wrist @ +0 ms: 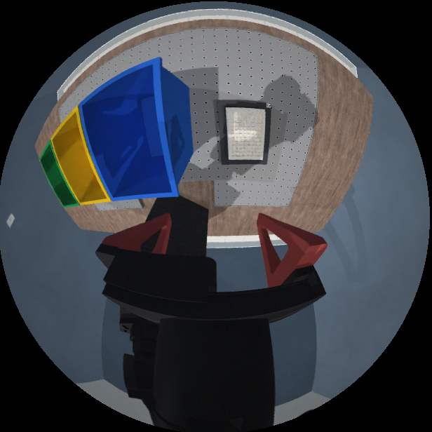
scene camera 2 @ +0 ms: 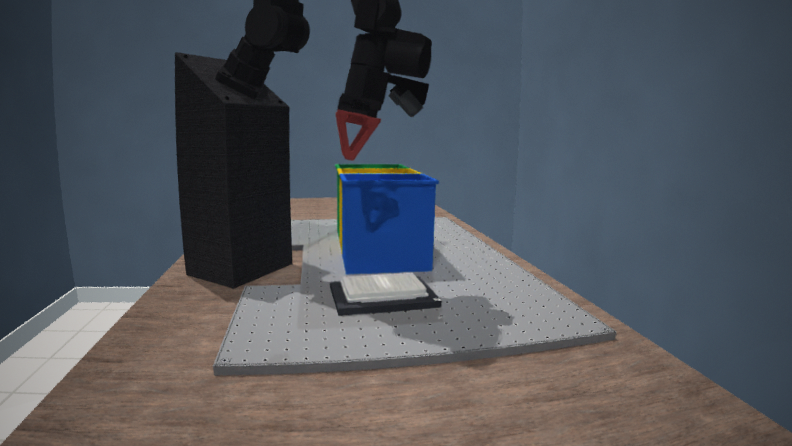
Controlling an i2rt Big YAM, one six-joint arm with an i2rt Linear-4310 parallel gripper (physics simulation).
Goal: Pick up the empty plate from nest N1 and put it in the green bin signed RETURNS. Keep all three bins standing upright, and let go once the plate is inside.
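Places are measured from the arm's base along level axes (x ahead, y left, z up), in metres.
Pixels of known places: gripper, fingertip midpoint: (scene camera 2: 347, 157); arm's base at its link origin: (scene camera 2: 240, 80).
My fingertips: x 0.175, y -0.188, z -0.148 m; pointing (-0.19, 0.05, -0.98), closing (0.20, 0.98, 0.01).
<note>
Ahead of a thing's pixels: the offset from my fingertips to its middle. "spot": to the spot under its first point. Level surfaces: height alone.
The clear, pale plate {0.039 m ahead, 0.079 m right, 0.206 m down} (scene camera 2: 385, 286) (wrist: 245, 134) lies flat in a black nest {0.039 m ahead, 0.079 m right, 0.217 m down} (scene camera 2: 387, 306) (wrist: 268, 131) on the grey board, beside the blue bin. The nest's label is not readable. The green bin {spot: 0.170 m ahead, 0.413 m left, 0.048 m down} (scene camera 2: 370, 165) (wrist: 60, 177) stands upright at the far end of the bin row, mostly hidden in the scene view; its sign does not show. My gripper (scene camera 2: 349, 157) (wrist: 213, 217) is open and empty, with red fingers. It hangs above the level of the bin rims in the scene view. In the wrist view the plate lies beyond the fingertips.
The yellow bin {spot: 0.152 m ahead, 0.282 m left, 0.052 m down} (scene camera 2: 379, 171) (wrist: 75, 162) stands upright between the green bin and the blue bin {0.105 m ahead, 0.097 m left, 0.135 m down} (scene camera 2: 410, 243) (wrist: 130, 135). The blue bin is upright and nearest the nest. The black arm pedestal (scene camera 2: 257, 188) (wrist: 192, 220) stands beside the perforated board {0.224 m down} (scene camera 2: 266, 332) (wrist: 300, 65) on the wooden table {0.237 m down} (scene camera 2: 387, 404).
</note>
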